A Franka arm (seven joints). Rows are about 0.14 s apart.
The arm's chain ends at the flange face. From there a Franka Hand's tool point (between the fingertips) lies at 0.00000 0.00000 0.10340 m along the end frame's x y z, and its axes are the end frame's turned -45 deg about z.
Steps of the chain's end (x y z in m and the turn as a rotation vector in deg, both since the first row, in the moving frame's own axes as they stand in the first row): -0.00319 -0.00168 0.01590 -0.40 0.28 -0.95; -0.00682 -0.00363 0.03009 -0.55 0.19 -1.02; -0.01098 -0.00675 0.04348 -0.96 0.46 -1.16; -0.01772 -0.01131 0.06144 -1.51 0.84 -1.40; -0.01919 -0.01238 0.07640 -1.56 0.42 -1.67
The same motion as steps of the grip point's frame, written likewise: -0.00121 -0.00257 0.01590 -0.48 -0.08 -0.95; -0.00271 -0.00644 0.03008 -0.52 -0.25 -1.02; -0.00361 -0.01072 0.04346 -1.00 -0.35 -1.16; -0.00535 -0.01752 0.06139 -1.66 -0.47 -1.40; -0.00623 -0.01978 0.07636 -1.40 -0.81 -1.67
